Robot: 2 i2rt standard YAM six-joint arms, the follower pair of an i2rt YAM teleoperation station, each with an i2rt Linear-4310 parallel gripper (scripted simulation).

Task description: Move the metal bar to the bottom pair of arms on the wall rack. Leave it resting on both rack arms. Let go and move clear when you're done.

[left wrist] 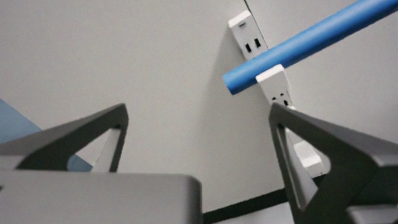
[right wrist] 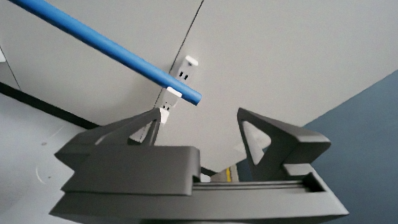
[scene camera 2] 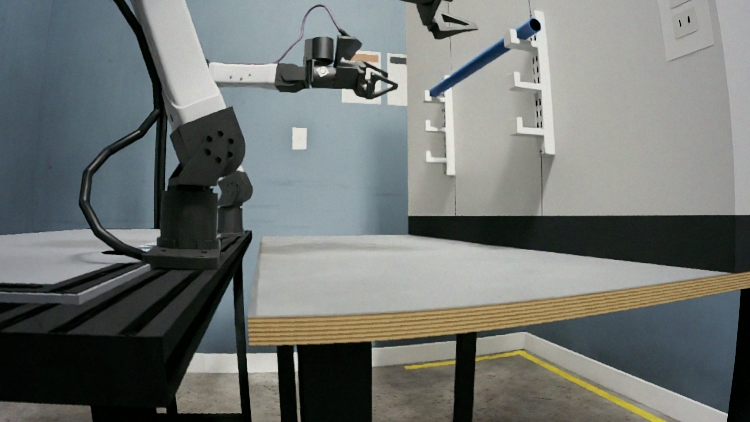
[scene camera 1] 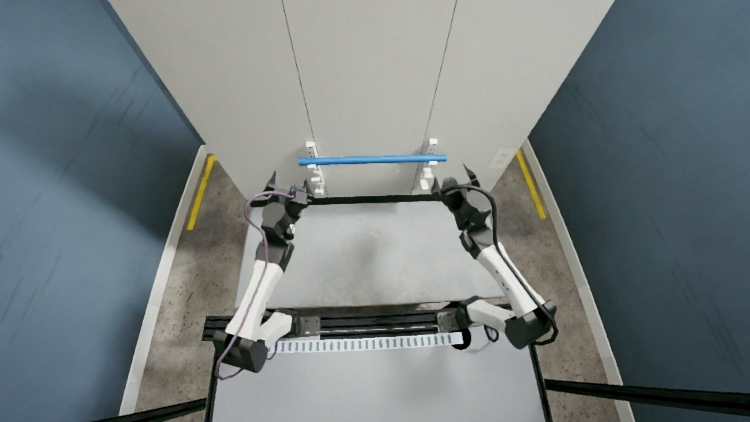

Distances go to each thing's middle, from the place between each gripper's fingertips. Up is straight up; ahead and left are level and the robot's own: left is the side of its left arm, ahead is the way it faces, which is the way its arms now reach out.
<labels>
Now: left hand [scene camera 2: 392, 80] 100 mm short of the blue metal bar [scene camera 2: 496, 50], 260 mm to the left of it and 40 mm above it.
The blue metal bar is 240 mm to the left of my right hand, 80 mm ahead of it and 30 mm below it.
</labels>
